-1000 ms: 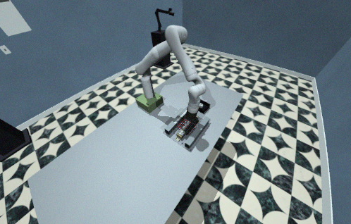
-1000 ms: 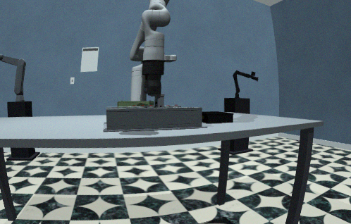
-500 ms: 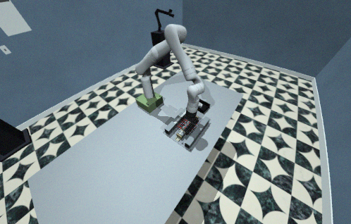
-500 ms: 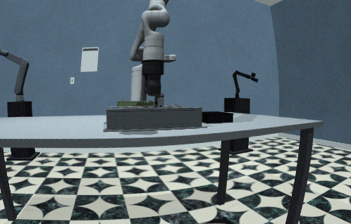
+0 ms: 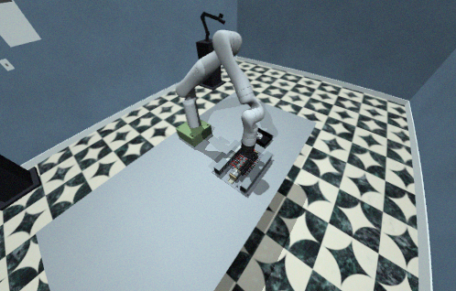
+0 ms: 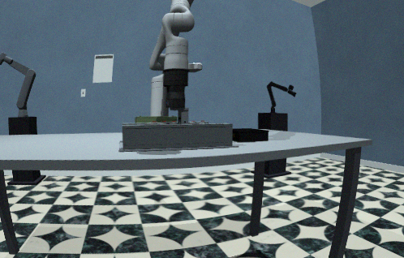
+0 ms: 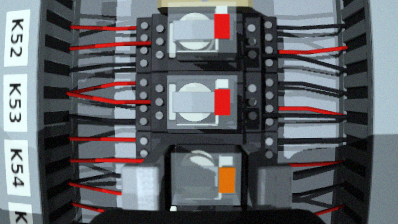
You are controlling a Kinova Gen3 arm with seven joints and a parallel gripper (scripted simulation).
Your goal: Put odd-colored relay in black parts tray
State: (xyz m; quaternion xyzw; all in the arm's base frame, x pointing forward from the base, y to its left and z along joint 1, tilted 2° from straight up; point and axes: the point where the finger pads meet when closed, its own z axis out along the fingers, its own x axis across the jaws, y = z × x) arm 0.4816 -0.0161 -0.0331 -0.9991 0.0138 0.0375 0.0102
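My gripper is now 1 cm above the K54 relay. From my hand the other things lie so: K52 relay (6 cm to the left, 1 cm below); relay panel (4 cm to the right, 3 cm below); K53 relay (3 cm to the left, 1 cm below).
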